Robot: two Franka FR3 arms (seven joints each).
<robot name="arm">
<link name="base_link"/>
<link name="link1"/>
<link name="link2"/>
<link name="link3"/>
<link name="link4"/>
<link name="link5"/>
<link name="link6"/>
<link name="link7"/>
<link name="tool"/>
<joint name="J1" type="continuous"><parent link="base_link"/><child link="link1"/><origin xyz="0.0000 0.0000 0.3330"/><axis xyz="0 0 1"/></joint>
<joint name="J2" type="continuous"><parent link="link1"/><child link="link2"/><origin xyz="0.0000 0.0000 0.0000"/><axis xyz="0 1 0"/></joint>
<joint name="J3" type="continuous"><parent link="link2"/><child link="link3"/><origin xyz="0.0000 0.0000 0.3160"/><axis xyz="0 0 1"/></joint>
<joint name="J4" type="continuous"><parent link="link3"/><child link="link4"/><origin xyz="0.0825 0.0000 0.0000"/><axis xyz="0 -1 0"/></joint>
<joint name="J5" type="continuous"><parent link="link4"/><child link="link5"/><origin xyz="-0.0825 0.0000 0.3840"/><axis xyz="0 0 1"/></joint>
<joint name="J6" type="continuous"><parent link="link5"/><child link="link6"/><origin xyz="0.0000 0.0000 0.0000"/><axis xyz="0 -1 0"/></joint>
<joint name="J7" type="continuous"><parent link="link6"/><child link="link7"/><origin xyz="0.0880 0.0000 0.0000"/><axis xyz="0 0 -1"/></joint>
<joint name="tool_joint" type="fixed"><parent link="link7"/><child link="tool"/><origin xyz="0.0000 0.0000 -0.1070" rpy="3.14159 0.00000 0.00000"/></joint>
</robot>
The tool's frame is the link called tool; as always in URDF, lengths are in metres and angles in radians. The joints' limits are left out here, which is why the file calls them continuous.
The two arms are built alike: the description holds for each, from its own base.
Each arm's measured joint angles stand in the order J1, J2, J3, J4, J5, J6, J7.
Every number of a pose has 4 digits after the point.
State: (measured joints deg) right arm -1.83 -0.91 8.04 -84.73 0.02 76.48 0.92; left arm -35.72 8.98 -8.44 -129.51 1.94 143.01 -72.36
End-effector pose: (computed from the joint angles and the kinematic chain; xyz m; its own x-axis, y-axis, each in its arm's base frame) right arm 0.5209 0.0574 0.6562 0.9876 0.0911 -0.1279 0.0923 -0.9957 0.0039; left arm 0.3898 -0.3785 0.3006 0.8915 0.4524 0.0241 0.4495 -0.8899 0.0771
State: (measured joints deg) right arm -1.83 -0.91 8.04 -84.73 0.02 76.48 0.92; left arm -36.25 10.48 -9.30 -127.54 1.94 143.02 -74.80
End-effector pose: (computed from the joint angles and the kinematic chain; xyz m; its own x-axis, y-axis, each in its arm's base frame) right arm 0.5209 0.0574 0.6562 0.9876 0.0911 -0.1279 0.0923 -0.9957 0.0039; left arm 0.3881 -0.3951 0.3008 0.8826 0.4698 0.0171 0.4667 -0.8800 0.0886
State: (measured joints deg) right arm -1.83 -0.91 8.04 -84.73 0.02 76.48 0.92; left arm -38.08 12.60 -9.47 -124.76 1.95 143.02 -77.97
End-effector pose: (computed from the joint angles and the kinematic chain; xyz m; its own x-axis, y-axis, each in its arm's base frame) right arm 0.5209 0.0574 0.6562 0.9876 0.0911 -0.1279 0.0923 -0.9957 0.0039; left arm 0.3843 -0.4189 0.3007 0.8722 0.4890 0.0088 0.4857 -0.8681 0.1025
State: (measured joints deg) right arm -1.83 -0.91 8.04 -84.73 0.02 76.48 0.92; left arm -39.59 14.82 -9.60 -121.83 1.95 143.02 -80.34
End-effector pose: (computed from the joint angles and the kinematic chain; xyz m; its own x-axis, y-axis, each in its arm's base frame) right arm 0.5209 0.0574 0.6562 0.9876 0.0911 -0.1279 0.0923 -0.9957 0.0039; left arm 0.3826 -0.4407 0.3003 0.8650 0.5017 0.0004 0.4983 -0.8591 0.1167
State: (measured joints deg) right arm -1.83 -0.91 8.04 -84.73 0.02 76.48 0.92; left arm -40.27 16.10 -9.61 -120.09 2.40 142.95 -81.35
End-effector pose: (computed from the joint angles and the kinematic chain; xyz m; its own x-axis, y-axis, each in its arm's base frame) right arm 0.5209 0.0574 0.6562 0.9876 0.0911 -0.1279 0.0923 -0.9957 0.0039; left arm 0.3833 -0.4517 0.3001 0.8644 0.5027 0.0014 0.4987 -0.8579 0.1236
